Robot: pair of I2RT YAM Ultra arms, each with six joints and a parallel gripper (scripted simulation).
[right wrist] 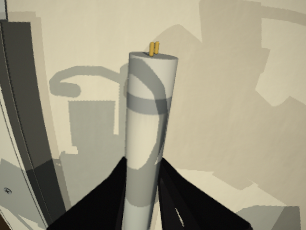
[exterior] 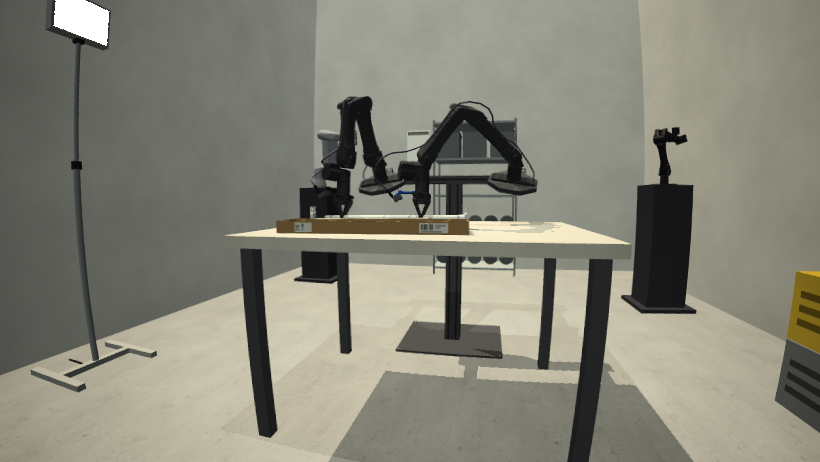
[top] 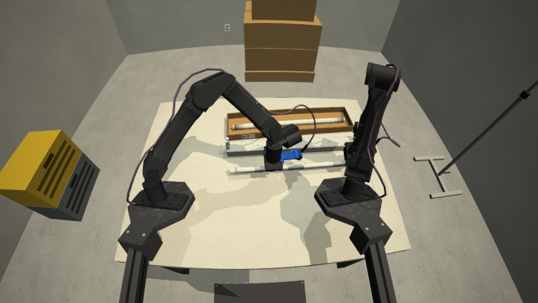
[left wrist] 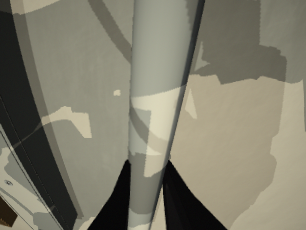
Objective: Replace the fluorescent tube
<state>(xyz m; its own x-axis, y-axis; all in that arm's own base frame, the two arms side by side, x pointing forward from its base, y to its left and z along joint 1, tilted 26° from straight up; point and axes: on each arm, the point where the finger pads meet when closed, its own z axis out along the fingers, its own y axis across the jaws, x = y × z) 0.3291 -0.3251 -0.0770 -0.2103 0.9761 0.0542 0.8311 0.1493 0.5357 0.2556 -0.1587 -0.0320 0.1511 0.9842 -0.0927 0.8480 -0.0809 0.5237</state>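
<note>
Now: left hand 12 cm to the left of the LED tube, 1 cm short of it and 1 cm above it. Round my left hand: old fluorescent tube (28 cm ahead, 12 cm to the right, 3 cm below); then white light fixture (13 cm ahead, 11 cm to the right, 1 cm above); then brown carton (28 cm ahead, 11 cm to the right, 2 cm below).
My right hand is 10 mm past the LED tube, 220 mm to the right of it and 10 mm above it. From my right hand the other things lie so: old fluorescent tube (260 mm ahead, 220 mm to the left, 20 mm below); then white light fixture (110 mm ahead, 230 mm to the left, 10 mm above); then brown carton (270 mm ahead, 220 mm to the left, 20 mm below).
</note>
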